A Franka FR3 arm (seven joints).
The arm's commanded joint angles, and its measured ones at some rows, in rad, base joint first. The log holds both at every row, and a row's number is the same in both.
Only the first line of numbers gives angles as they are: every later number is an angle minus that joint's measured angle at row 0.
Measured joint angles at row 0:
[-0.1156, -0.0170, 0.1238, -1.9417, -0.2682, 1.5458, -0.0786]
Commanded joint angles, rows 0 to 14:
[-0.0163, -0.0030, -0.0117, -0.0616, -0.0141, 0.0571, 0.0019]
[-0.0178, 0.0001, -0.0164, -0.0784, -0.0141, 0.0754, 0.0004]
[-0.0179, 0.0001, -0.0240, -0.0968, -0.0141, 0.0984, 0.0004]
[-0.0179, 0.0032, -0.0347, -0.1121, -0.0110, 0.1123, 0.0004]
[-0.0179, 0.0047, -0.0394, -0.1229, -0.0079, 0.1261, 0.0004]
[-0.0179, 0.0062, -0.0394, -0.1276, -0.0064, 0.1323, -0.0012]
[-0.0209, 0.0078, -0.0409, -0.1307, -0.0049, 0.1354, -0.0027]
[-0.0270, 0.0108, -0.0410, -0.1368, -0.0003, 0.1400, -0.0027]
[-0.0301, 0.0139, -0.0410, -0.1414, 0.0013, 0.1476, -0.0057]
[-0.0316, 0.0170, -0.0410, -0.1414, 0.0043, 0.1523, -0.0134]
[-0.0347, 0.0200, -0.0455, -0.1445, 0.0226, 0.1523, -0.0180]
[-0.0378, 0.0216, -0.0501, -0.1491, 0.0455, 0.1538, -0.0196]
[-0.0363, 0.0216, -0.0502, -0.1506, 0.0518, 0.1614, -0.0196]
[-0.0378, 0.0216, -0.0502, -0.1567, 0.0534, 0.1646, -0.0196]
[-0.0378, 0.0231, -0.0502, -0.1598, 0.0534, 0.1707, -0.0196]
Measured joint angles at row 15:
[-0.0238, 0.0290, -0.0521, -0.1340, 0.0279, 0.1368, -0.0024]
